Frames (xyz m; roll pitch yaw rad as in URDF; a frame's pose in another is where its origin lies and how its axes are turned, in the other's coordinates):
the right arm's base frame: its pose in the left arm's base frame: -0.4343 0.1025 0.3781 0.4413 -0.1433 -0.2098
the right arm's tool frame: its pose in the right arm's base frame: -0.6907 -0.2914 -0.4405 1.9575 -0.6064 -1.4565
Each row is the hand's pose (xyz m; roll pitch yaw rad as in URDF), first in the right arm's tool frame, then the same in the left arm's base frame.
Working: the right arm's tool frame: its pose in the left arm's base frame: -1.0456 0.1556 -0.2379 2.1519 -0.1793 -1.7105

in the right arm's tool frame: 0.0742 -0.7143 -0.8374 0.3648 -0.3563 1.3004
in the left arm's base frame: 0.0223 -0.0929 -0.3599 -2.8366 -0.6423 -3.0981
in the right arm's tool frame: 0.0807 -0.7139 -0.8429 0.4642 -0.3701 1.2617
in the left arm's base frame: 0.0258 -0.0993 -0.3554 -2.7766 -0.6256 -3.0547
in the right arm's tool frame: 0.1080 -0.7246 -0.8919 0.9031 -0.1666 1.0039
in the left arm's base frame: 0.0689 -0.1292 -0.3329 -2.6521 -0.7602 -2.6743
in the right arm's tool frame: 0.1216 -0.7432 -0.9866 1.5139 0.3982 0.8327
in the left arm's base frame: 0.1564 -0.1485 -0.2946 -2.7260 -1.0777 -1.8167
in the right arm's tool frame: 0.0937 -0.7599 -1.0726 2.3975 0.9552 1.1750
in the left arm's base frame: 0.2413 -0.1267 -0.2668 2.7946 -1.1653 -0.2917
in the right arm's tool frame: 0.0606 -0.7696 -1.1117 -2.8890 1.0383 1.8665
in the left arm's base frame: 0.2838 -0.0974 -0.2596 2.5420 -0.9944 0.4483
